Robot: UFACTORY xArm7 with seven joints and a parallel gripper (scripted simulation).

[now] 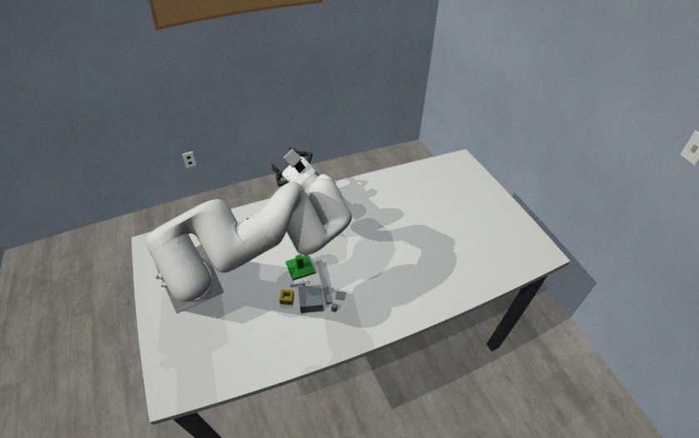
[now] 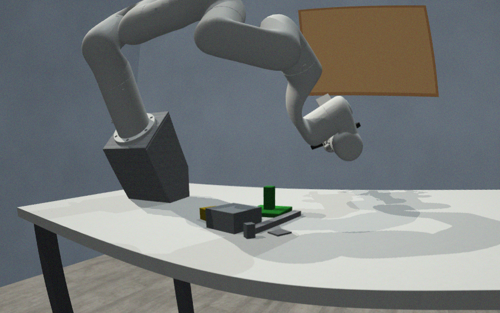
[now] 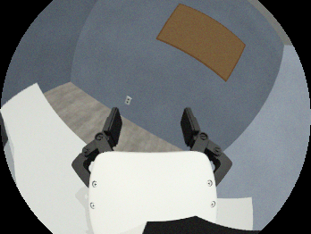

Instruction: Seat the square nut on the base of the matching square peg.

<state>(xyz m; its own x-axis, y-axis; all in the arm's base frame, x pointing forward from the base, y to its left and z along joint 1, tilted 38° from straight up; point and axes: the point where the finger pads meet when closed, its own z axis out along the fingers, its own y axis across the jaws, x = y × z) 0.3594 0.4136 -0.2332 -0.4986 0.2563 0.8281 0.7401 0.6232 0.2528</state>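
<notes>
Now: hand 3 cm past the grey block, 51 cm to the left of it and 16 cm above it. Also, from my hand: small cube (3 cm ahead, 56 cm to the right, 17 cm below); then flat tile (7 cm ahead, 51 cm to the right, 18 cm below); then long bar (3 cm ahead, 45 cm to the right, 17 cm below).
</notes>
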